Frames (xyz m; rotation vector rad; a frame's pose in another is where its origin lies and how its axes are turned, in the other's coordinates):
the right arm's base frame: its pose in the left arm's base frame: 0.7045 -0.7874 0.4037 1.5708 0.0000 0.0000
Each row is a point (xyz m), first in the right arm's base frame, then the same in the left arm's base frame.
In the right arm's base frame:
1: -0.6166 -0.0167 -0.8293
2: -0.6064 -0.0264 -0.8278
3: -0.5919 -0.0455 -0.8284
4: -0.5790 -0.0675 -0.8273
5: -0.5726 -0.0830 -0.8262
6: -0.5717 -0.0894 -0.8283
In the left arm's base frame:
1: 0.0879 0.0419 0.3870
2: 0.0981 0.0404 0.3773
3: 0.1126 0.0410 0.3582
4: 0.1255 0.0399 0.3362
5: 0.1319 0.0388 0.3207
6: 0.1328 0.0409 0.3143

